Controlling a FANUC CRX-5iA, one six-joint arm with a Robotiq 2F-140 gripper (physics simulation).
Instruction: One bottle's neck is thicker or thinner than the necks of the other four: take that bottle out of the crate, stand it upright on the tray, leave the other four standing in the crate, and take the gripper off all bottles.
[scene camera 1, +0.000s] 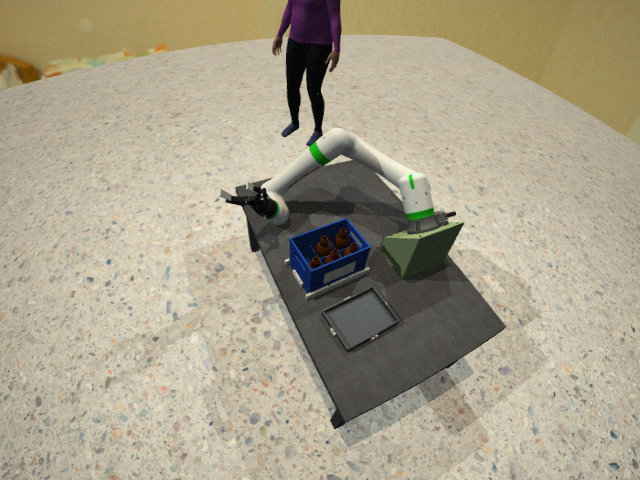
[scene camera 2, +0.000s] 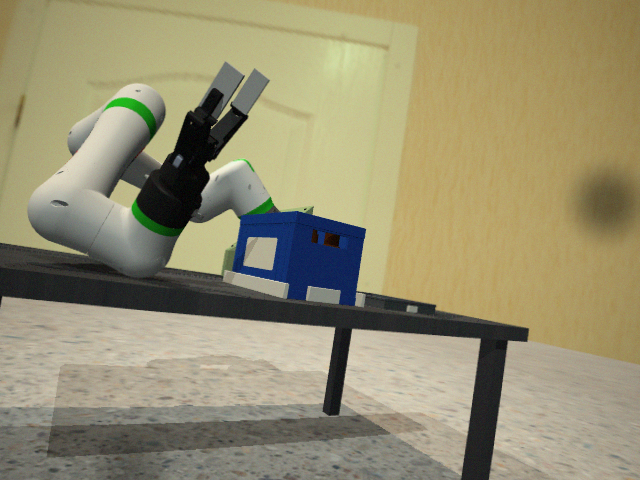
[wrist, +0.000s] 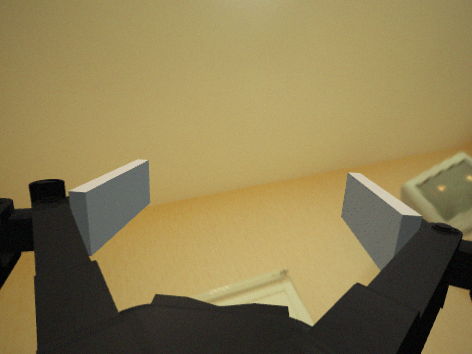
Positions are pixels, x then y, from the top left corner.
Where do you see my gripper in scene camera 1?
233, 189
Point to my gripper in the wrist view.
At 244, 188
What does my gripper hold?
Nothing.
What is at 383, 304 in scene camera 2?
A dark tray.
